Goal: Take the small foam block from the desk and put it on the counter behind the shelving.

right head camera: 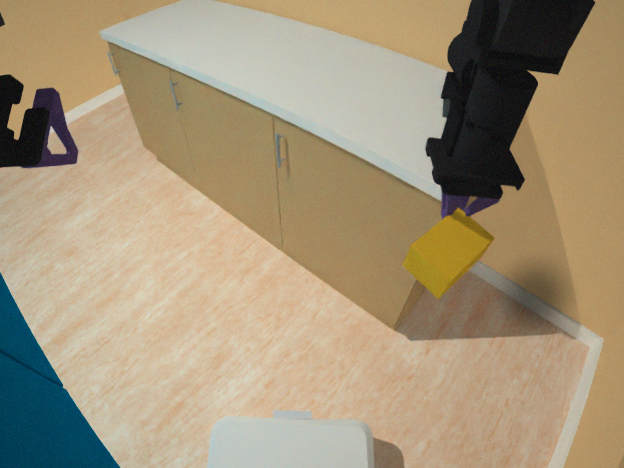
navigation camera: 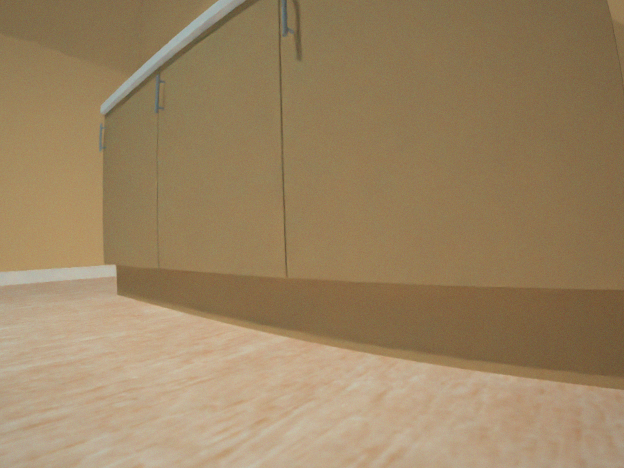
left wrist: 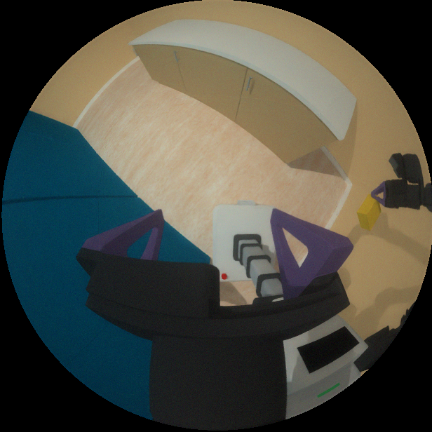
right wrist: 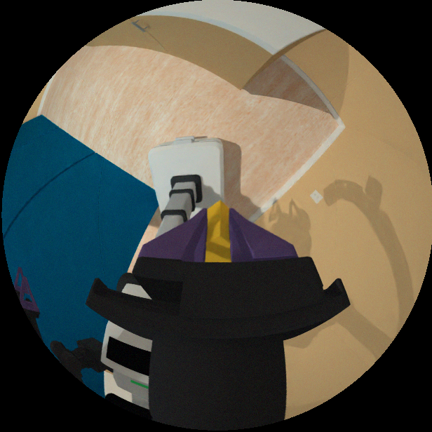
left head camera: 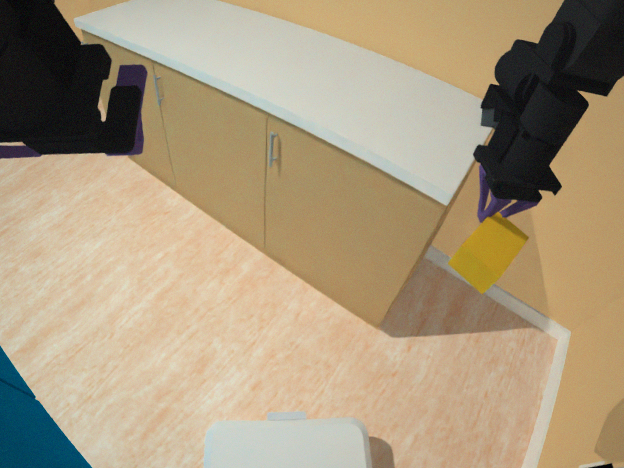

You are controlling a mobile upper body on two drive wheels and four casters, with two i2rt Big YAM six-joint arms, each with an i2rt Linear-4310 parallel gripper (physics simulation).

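Note:
My right gripper is shut on the yellow foam block. It holds the block in the air, off the near right corner of the counter in the head views. The counter's white top stretches from the upper left to the right, above light brown cabinet doors. My left gripper is wide open and empty; part of it shows at the left edge of the left head view. The desk does not show.
A large blue surface lies at the lower left. The robot's white base is at the bottom. A tan wall stands at the right. The cabinet front fills much of the navigation view.

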